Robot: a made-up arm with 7 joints.
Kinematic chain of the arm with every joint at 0, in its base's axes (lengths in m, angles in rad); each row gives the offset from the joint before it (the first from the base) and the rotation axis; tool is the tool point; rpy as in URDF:
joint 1: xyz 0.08 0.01 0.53 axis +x
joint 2: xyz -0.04 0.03 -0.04 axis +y
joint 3: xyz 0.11 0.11 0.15 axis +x
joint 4: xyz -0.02 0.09 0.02 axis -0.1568 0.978 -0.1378
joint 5: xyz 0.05 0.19 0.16 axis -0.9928 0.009 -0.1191
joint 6: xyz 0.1 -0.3 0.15 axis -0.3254 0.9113 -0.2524
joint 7: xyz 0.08 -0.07 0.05 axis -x
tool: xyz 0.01 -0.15 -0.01 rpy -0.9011 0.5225 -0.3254
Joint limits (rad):
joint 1: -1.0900..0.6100
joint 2: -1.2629..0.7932
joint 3: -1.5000..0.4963
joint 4: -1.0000..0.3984
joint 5: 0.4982..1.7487
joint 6: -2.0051..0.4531
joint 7: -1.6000..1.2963
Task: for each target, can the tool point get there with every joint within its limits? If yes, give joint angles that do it. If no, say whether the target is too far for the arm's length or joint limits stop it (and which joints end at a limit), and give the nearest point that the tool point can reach.
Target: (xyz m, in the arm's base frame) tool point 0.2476 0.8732 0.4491
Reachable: yes | joints -0.6623 -0.4076 -1.0629 0.1758 0.9516 0.0838 -0.4225
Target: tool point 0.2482 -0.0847 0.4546
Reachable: no: joint limits stop it (at a limit: joint 1, joint 2, joint 3, joint 5, joint 6) | nearest point 0.4064 -0.2471 0.6734 | short by 0.315 m
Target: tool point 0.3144 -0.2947 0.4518
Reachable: no: joint limits stop it (at a limit: joint 1, joint 2, joint 3, joint 5, joint 6) | nearest point 0.4003 -0.3119 0.6536 | short by 0.220 m
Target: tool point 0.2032 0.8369 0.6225
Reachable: yes | joints -0.6089 0.5011 -0.7786 -0.7823 0.8259 -1.4002 -0.6555
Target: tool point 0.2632 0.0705 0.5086
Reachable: no: joint limits stop it (at a limit: joint 1, joint 2, joint 3, joint 5, joint 6, joint 7) | nearest point 0.3969 0.1923 0.7651 | short by 0.314 m
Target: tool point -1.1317 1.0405 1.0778
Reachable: no: too far | nearest point -0.7460 0.7191 0.9070 | short by 0.530 m
